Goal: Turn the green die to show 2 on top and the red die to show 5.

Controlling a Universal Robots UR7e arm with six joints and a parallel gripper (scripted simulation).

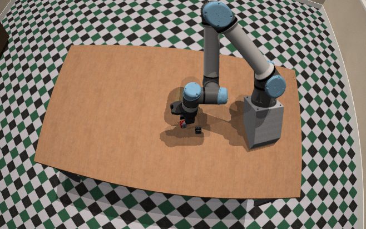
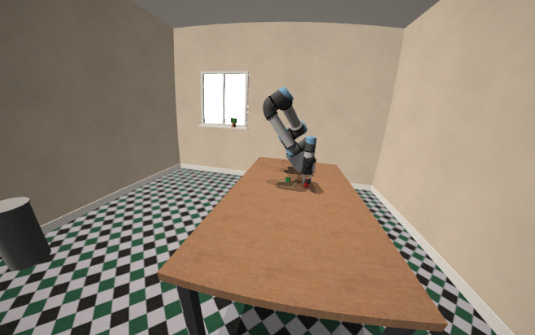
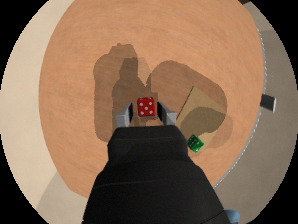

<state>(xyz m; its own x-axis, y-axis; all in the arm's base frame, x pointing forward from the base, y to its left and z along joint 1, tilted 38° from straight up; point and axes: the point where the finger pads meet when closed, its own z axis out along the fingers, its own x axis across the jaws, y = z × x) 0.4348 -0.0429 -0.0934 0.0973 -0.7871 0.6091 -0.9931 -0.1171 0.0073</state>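
Right now my hand is 30 mm above the red die. The rest, counted from my hand: green die (80 mm behind, 130 mm to the right, 30 mm below); black die (80 mm behind, 40 mm to the left, 30 mm below); tan mat (40 mm behind, 140 mm to the right, 50 mm below).
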